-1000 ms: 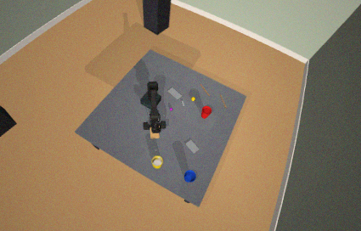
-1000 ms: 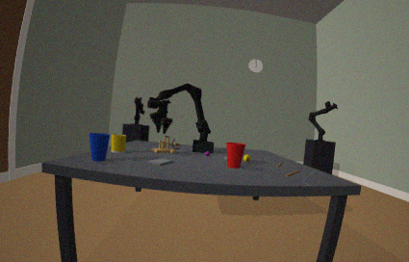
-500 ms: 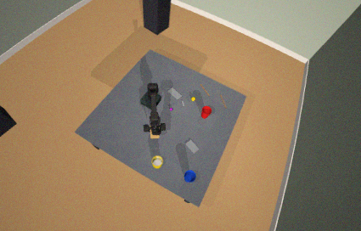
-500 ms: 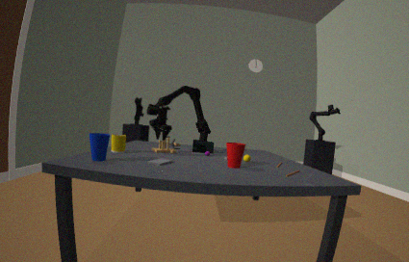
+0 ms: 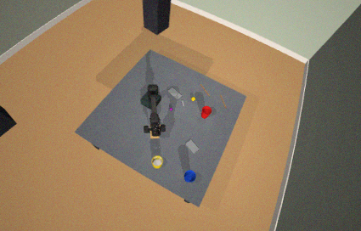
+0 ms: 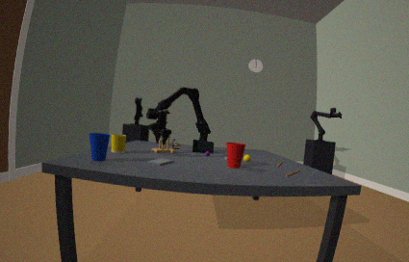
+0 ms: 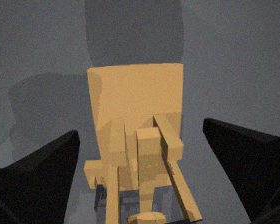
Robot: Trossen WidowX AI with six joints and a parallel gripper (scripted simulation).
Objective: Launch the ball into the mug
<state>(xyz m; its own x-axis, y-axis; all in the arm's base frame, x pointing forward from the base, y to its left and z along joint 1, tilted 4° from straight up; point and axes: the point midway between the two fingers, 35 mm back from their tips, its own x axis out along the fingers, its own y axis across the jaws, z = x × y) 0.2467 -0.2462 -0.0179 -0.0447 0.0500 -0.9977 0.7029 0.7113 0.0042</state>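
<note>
The purple ball is 31 cm to the left of my gripper tip, 5 cm behind it and 4 cm below it. Round my gripper tip: yellow mug 20 cm to the right, 20 cm ahead, 2 cm below; blue cup 49 cm ahead, 13 cm to the right, 2 cm below; catapult 6 cm to the left, 4 cm behind.
</note>
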